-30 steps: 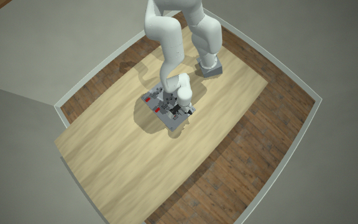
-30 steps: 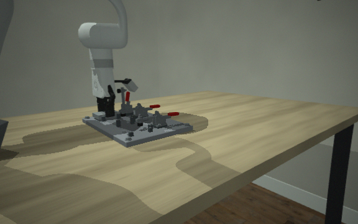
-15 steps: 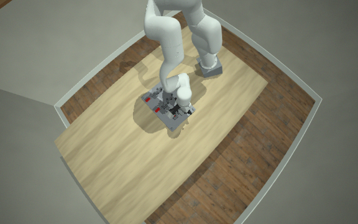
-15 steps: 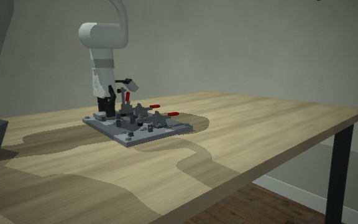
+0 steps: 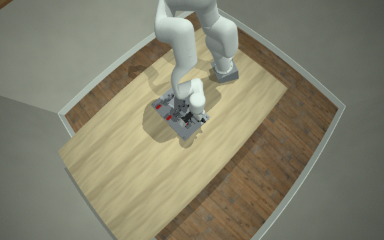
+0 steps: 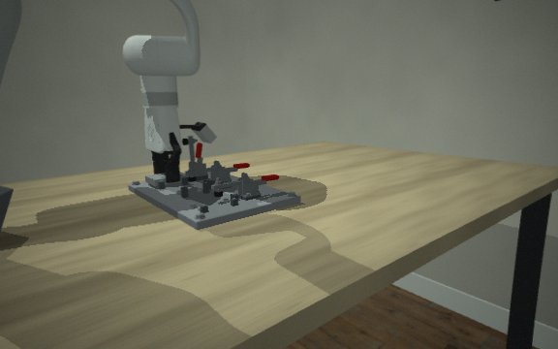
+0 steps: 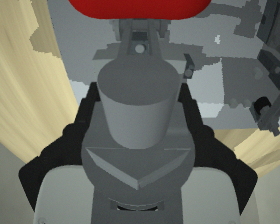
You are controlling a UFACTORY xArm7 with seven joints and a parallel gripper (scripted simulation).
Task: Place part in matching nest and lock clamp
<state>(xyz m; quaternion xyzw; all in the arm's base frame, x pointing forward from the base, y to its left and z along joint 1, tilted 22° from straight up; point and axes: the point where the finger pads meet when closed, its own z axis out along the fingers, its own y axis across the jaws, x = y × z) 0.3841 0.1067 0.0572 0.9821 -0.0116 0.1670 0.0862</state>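
Now: hand 10 mm above the part. From my hand the other things lie so: grey fixture plate: 40 mm ahead, 110 mm to the right, 40 mm below.
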